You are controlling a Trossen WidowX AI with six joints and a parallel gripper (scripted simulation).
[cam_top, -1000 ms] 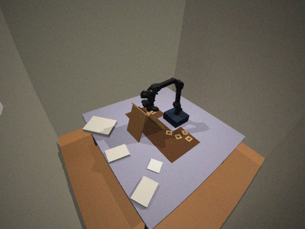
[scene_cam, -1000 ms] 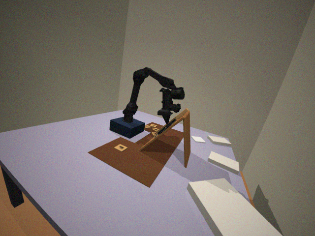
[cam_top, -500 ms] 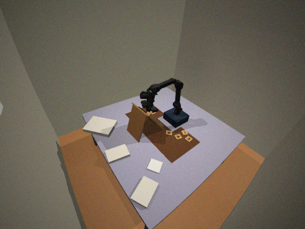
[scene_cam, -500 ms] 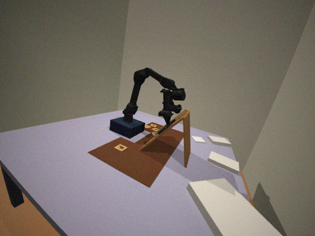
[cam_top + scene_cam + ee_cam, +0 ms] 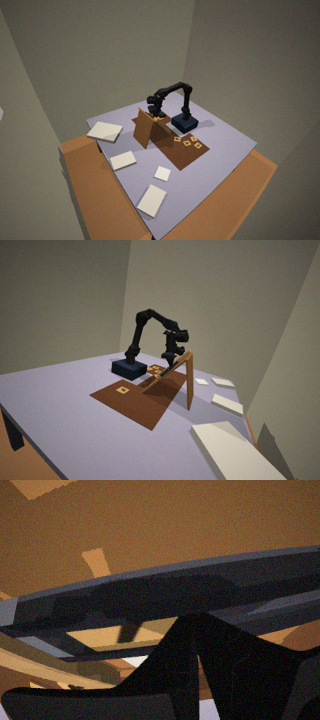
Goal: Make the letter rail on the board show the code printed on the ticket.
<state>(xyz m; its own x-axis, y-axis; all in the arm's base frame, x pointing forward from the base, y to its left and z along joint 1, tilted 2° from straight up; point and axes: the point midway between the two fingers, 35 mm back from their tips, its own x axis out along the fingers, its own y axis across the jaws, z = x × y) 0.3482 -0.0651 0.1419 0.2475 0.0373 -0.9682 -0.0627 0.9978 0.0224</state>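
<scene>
Now: the white ticket 80 mm below my gripper tip, 60 mm behind it and 20 mm to the left of it. Round my gripper tip: tan tile marked 7: 30 mm to the left; then white card: 390 mm to the left, 190 mm ahead, 180 mm below; then brown mat: 180 mm below, 160 mm behind, 60 mm to the left.
</scene>
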